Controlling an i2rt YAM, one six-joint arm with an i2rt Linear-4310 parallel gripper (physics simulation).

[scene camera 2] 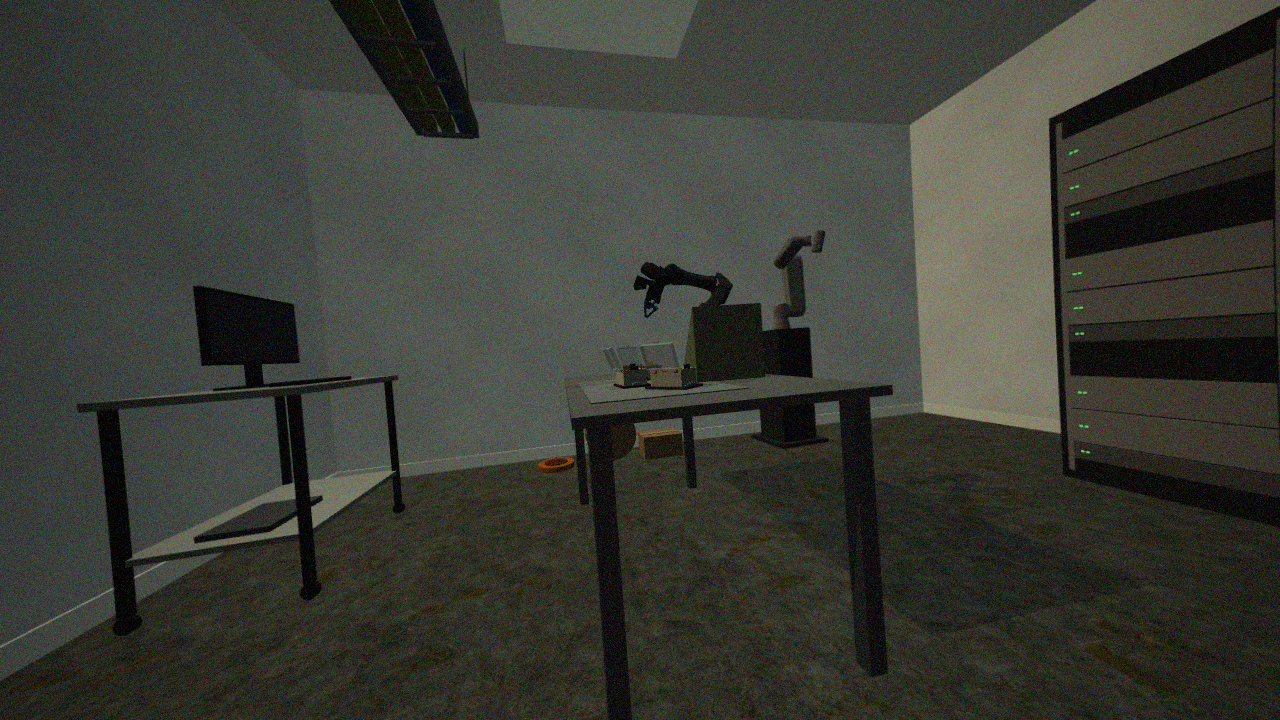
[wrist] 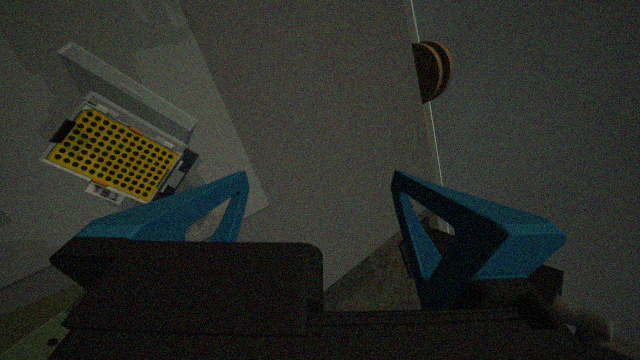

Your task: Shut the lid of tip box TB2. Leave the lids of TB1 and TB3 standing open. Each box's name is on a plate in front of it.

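Places are measured from the arm's base along level axes (x ahead, y left, z up), in millimetres.
Where they show: gripper, fingertip midpoint: [scene camera 2: 646, 313] [wrist: 319, 178]; arm's base at its link origin: [scene camera 2: 715, 334].
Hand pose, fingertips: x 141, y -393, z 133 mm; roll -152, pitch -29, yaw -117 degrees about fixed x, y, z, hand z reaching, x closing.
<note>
Each offset is from my fingertips to the centre of the thing. "spot": to the spot under its first point. Level surfaces: height alone.
Tip box TB1 @[dx +90, dy +145, dz -237 mm] [wrist: 115, 150], with a yellow rack of holes, is at the left of the wrist view. Its clear lid @[spot: dx +133, dy +77, dz -158 mm] [wrist: 130, 87] stands open, and its name plate @[spot: dx +60, dy +204, dz -300 mm] [wrist: 104, 191] is too blurred to read. In the scene view, a nearer box @[dx +110, dy +562, dz -269 mm] [scene camera 2: 672, 377] and another box @[dx +193, dy +370, dz -269 mm] [scene camera 2: 629, 377] sit close together on the table, with clear lids standing up; their names are unreadable and the third box is largely hidden. I cannot tell which is TB2. My gripper [scene camera 2: 650, 308] [wrist: 319, 178] is open and empty, high above the table, with TB1 to the left of its fingers in the wrist view.
A pale mat @[dz -302 mm] [scene camera 2: 597, 394] [wrist: 220, 155] lies under the boxes on the dark table [scene camera 2: 733, 403] [wrist: 310, 90]. My arm stands on a green pedestal [scene camera 2: 729, 342]. Another robot arm [scene camera 2: 793, 286] is behind it. A round brown object [wrist: 442, 72] shows beyond the table edge.
</note>
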